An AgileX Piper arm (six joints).
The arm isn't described. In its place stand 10 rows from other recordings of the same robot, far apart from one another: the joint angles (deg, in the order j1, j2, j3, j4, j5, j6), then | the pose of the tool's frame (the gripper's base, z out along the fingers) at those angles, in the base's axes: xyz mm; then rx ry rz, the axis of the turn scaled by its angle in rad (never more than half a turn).
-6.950, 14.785, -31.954, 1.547, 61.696, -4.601 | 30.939, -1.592, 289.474, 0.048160, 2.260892, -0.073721
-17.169, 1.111, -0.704, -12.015, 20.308, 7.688 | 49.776, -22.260, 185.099, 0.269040, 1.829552, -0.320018
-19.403, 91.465, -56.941, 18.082, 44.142, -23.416 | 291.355, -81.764, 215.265, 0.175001, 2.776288, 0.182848
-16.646, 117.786, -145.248, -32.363, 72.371, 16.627 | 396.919, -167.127, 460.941, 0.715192, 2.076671, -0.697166
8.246, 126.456, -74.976, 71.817, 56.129, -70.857 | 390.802, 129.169, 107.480, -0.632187, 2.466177, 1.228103
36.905, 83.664, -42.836, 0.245, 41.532, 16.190 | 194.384, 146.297, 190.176, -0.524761, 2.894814, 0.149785
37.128, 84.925, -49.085, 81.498, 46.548, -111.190 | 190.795, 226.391, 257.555, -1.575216, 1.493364, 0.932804
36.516, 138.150, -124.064, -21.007, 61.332, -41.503 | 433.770, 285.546, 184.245, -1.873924, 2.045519, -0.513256
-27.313, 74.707, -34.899, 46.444, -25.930, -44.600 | 221.366, -146.775, 256.281, 0.646572, 1.775454, -0.641834
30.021, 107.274, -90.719, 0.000, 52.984, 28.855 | 354.923, 205.089, 270.329, -0.027865, 2.738457, 0.304036
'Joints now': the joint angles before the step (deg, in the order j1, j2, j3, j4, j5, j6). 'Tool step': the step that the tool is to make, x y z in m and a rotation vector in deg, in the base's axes. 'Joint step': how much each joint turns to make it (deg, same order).
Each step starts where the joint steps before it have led.
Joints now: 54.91, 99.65, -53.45, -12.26, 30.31, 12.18
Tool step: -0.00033, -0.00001, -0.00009, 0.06, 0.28, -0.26
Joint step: 0.00, 0.00, 0.00, 0.37, 0.12, 0.00
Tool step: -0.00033, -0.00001, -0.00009, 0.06, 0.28, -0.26
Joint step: 0.00, 0.00, 0.00, 0.37, 0.12, 0.00
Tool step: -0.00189, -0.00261, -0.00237, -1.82, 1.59, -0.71
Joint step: 0.00, 0.24, 0.00, 0.76, 2.20, -0.12
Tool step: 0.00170, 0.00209, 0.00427, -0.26, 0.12, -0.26
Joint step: 0.00, 0.00, -1.23, 0.21, 1.53, -0.10
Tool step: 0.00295, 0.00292, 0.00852, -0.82, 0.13, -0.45
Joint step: 0.00, -0.11, -2.26, 0.00, 3.16, 0.00
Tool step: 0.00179, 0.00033, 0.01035, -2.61, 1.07, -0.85
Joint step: 0.00, -0.21, -2.71, 0.00, 5.77, 0.00
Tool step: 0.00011, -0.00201, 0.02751, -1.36, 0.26, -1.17
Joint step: 0.00, -2.45, -3.77, 0.21, 7.60, -0.11
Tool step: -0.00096, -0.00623, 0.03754, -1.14, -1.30, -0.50
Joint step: 0.00, -3.53, -4.50, -1.08, 8.29, -0.49
